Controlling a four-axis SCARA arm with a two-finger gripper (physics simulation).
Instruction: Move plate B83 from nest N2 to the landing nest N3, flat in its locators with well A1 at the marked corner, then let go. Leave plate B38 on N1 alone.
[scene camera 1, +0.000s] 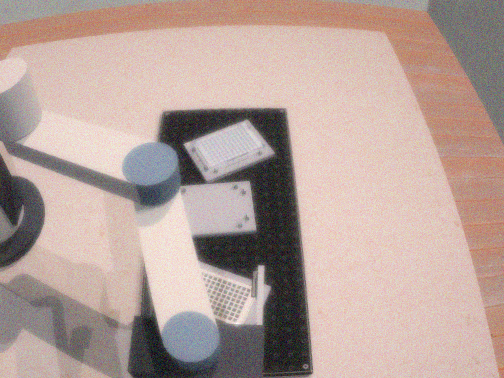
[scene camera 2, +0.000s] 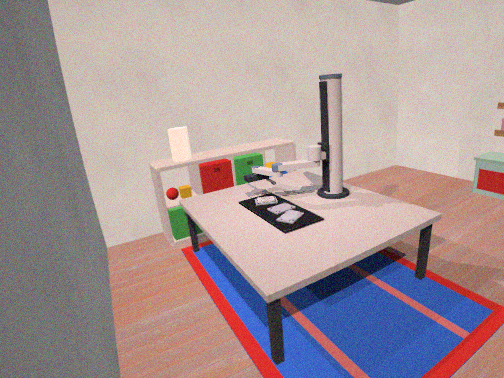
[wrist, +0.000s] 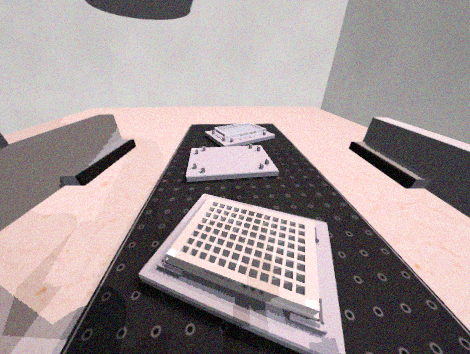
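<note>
A cream plate with square wells (scene camera 1: 227, 297) (wrist: 250, 240) sits on the near nest (wrist: 334, 280), turned at an angle on the black board. A paler plate with fine wells (scene camera 1: 227, 146) (wrist: 242, 131) sits on the far nest (scene camera 1: 269, 151), also turned. No label is readable, so I cannot tell which is B83 or B38. The middle nest (scene camera 1: 220, 207) (wrist: 230, 162) is bare with small dark locator pins, so it is N3. My gripper (wrist: 243, 131) is open and empty, its fingers wide apart above the board. In scene camera 1 the arm hides one finger and part of the near plate.
The black perforated board (scene camera 1: 277, 250) (scene camera 2: 305, 218) (wrist: 375, 280) carries the three nests on the pale table (scene camera 1: 360, 200) (scene camera 2: 240, 245). The arm's column (scene camera 2: 335, 135) stands beside the board. A low shelf unit (scene camera 2: 225, 150) is behind the table.
</note>
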